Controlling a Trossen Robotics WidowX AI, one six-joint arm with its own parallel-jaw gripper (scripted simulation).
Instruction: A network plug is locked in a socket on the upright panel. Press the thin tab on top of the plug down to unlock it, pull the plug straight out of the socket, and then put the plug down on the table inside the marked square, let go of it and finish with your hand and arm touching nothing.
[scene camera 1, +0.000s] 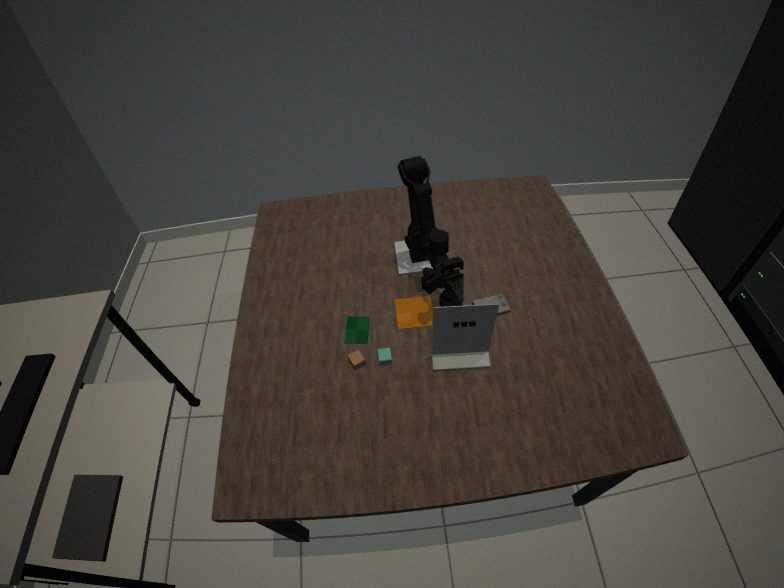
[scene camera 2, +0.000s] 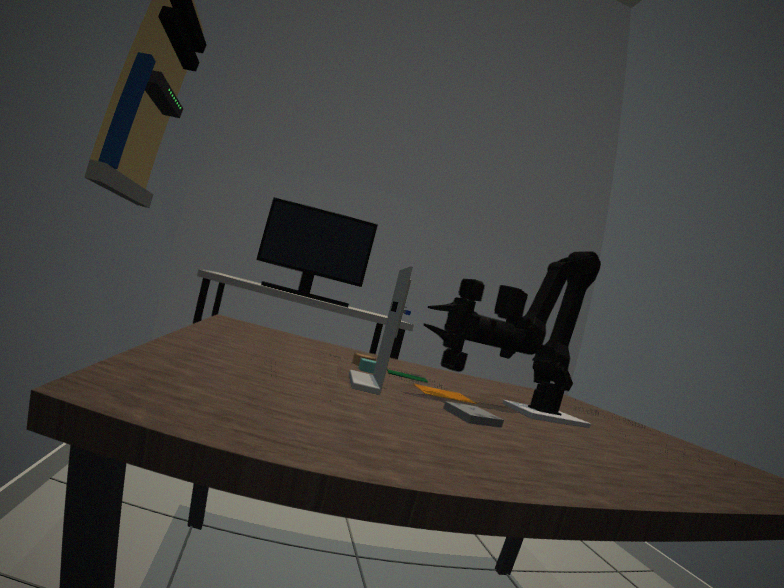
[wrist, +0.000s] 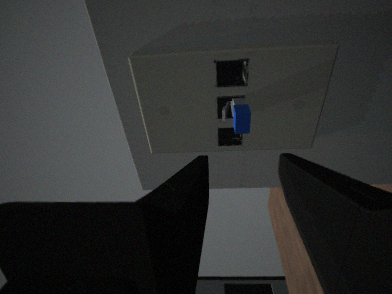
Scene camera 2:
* my gripper: 426, 315
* flat grey block: 471, 414
